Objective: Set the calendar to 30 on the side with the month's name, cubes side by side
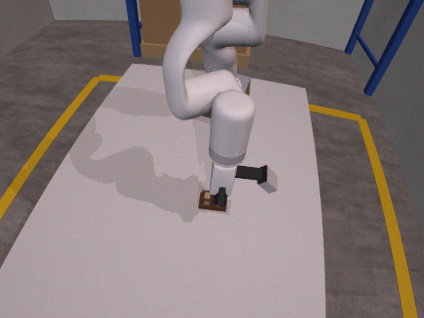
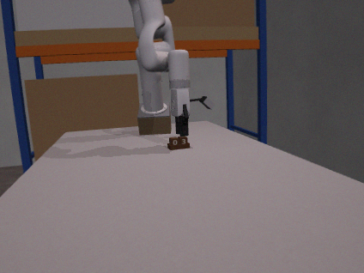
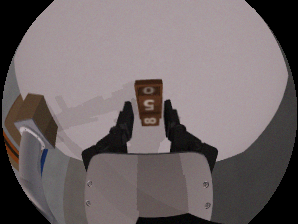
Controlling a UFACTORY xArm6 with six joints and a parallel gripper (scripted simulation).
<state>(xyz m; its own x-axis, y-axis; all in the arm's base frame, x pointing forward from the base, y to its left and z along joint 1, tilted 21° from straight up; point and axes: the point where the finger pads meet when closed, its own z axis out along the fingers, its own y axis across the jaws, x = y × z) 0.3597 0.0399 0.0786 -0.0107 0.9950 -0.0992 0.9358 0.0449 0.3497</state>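
The brown digit cube lies 40 mm below my hand. Round my hand: brown calendar tray (60 mm below, 20 mm to the right).
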